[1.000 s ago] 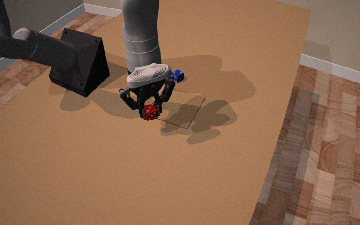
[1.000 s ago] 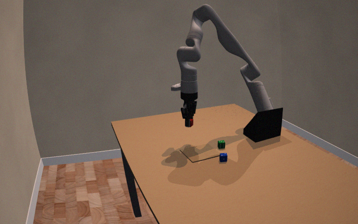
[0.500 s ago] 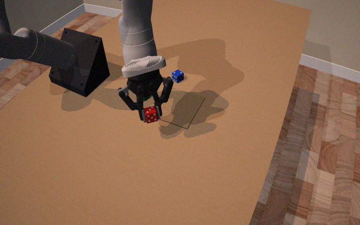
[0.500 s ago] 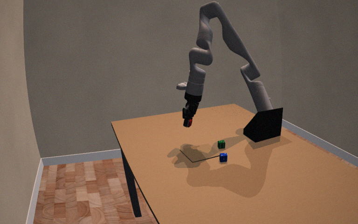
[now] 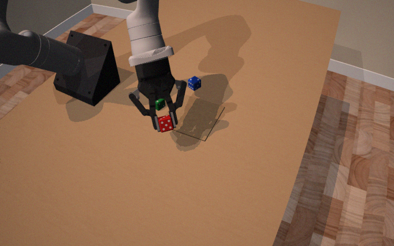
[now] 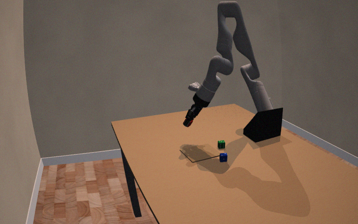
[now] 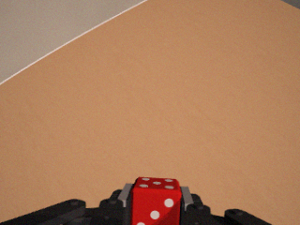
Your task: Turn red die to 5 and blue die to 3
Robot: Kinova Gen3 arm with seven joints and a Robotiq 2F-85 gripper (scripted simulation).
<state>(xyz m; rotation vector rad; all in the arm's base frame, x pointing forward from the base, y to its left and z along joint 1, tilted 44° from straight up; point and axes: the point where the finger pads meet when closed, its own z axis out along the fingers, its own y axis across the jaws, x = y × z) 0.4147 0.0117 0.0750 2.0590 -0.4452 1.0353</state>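
My gripper is now 20 mm past the thin tan mat, 130 mm to the right of it and 100 mm above it. Round my hand: blue die (90 mm behind, 240 mm to the left, 90 mm below); then red die (right at my hand); then green die (130 mm behind, 110 mm to the left, 90 mm below).
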